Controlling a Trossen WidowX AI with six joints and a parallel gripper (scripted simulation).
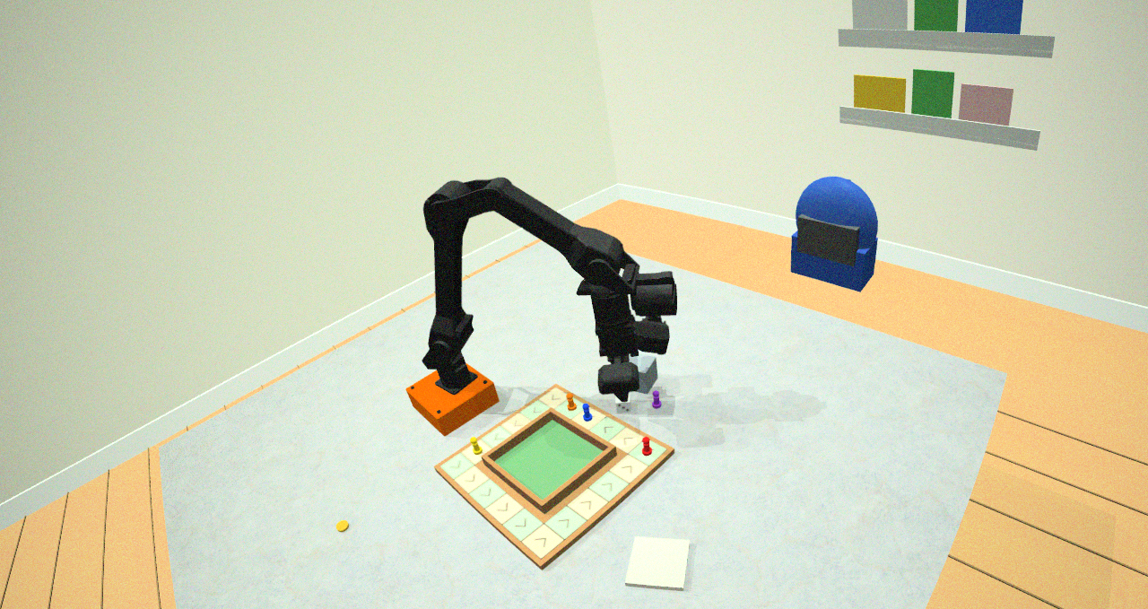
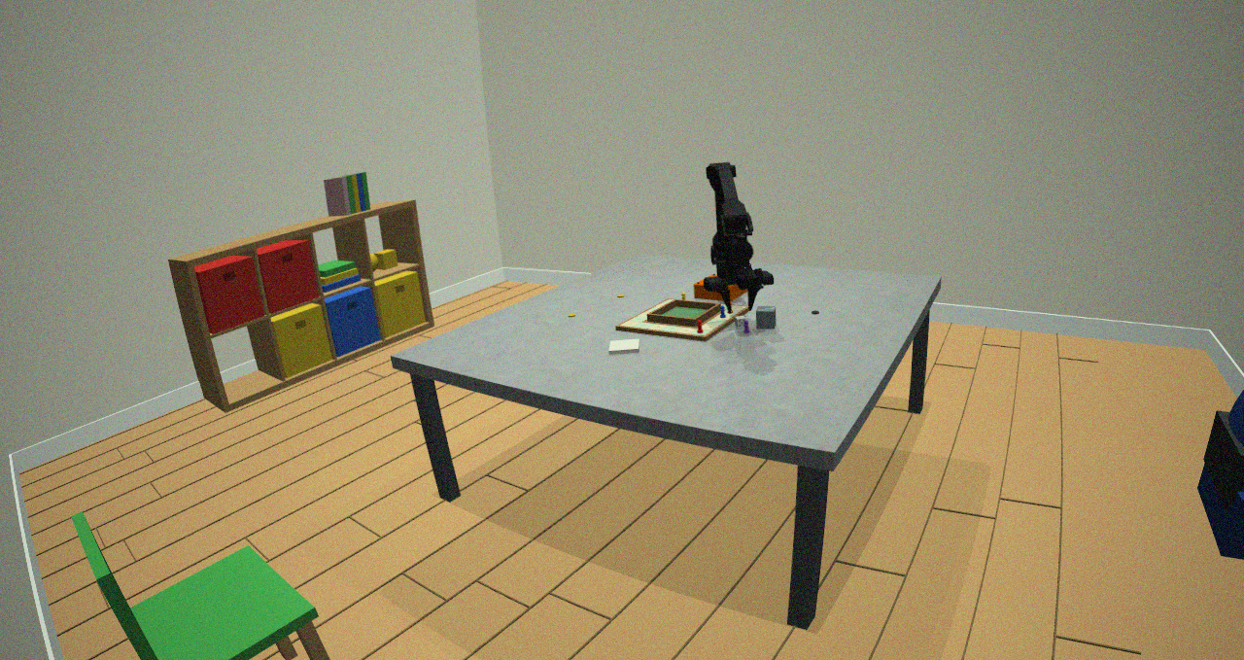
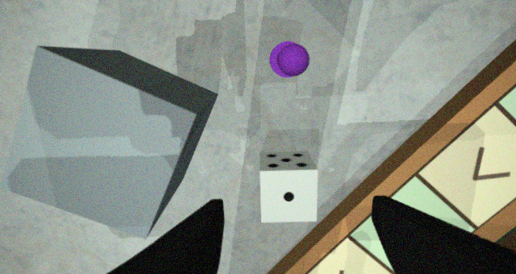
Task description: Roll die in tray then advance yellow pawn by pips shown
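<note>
Now: gripper tip 30 mm above the white die. From my gripper tip the other things lie so: purple pawn 40 mm ahead, 30 mm to the left, 30 mm below; then blue pawn 40 mm behind, 60 mm to the right, 20 mm below; then grey cube 20 mm behind, 70 mm to the left, 20 mm below.
</note>
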